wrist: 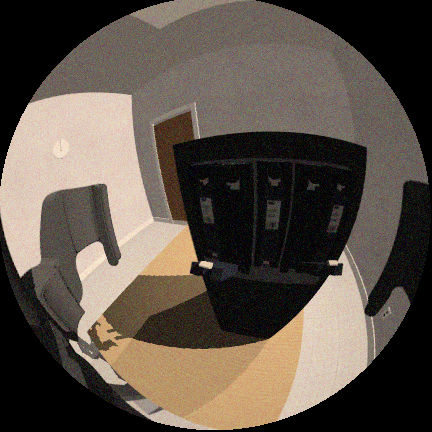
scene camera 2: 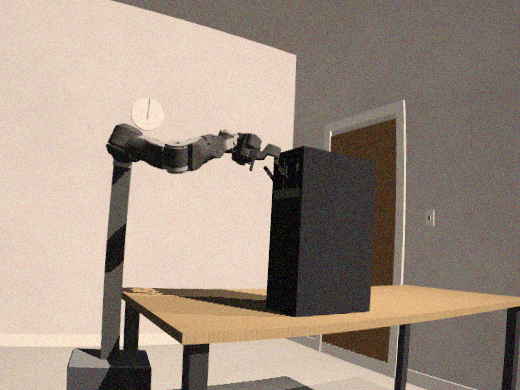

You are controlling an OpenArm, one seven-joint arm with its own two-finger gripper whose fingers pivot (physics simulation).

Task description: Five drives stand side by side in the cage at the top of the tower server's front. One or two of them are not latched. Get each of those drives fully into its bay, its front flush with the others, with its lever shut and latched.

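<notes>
The black tower server (scene camera 2: 335, 225) (wrist: 250, 305) stands upright on the table. Five dark drives stand side by side in its top cage. In the wrist view, the first drive (wrist: 207, 210), third drive (wrist: 273, 215) and fifth drive (wrist: 335, 218) show pale labels on shut levers. The second drive (wrist: 234, 215) and fourth drive (wrist: 311, 215) have levers swung down and outward: the left lever (wrist: 225, 270) and right lever (wrist: 334, 264) stick out. Darkness hides how far these drives protrude. My gripper (scene camera 2: 264, 164) (wrist: 216, 245) is open and empty, close before the cage's front.
The wooden table (scene camera 2: 225, 325) (wrist: 200, 375) carries the tower, whose shadow falls across its top. The tower's top front edge is close to the fingers. A door (scene camera 2: 390, 215) (wrist: 175, 165) and a wall clock (scene camera 2: 147, 114) (wrist: 60, 148) are in the background.
</notes>
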